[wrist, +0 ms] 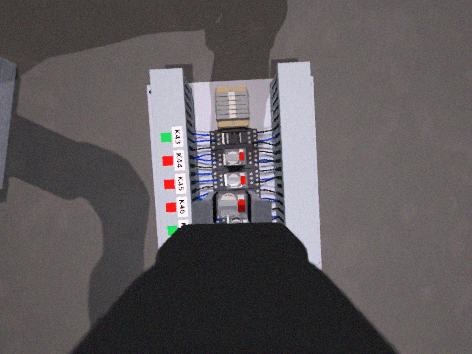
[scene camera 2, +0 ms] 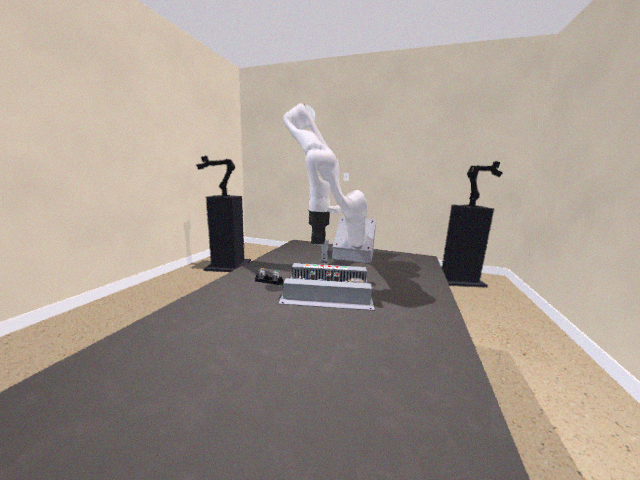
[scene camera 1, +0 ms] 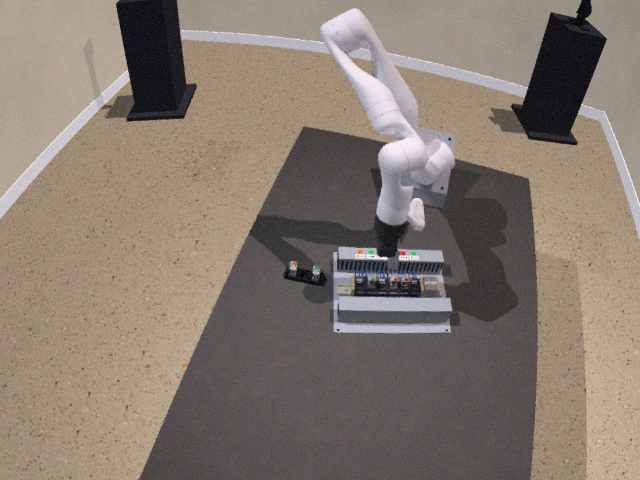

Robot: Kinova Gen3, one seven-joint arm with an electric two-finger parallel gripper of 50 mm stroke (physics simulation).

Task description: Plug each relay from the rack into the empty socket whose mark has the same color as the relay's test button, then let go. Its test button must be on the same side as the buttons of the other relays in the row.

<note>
The pictures show: the gripper and a panel.
The gripper shows as well in the wrist view.
</note>
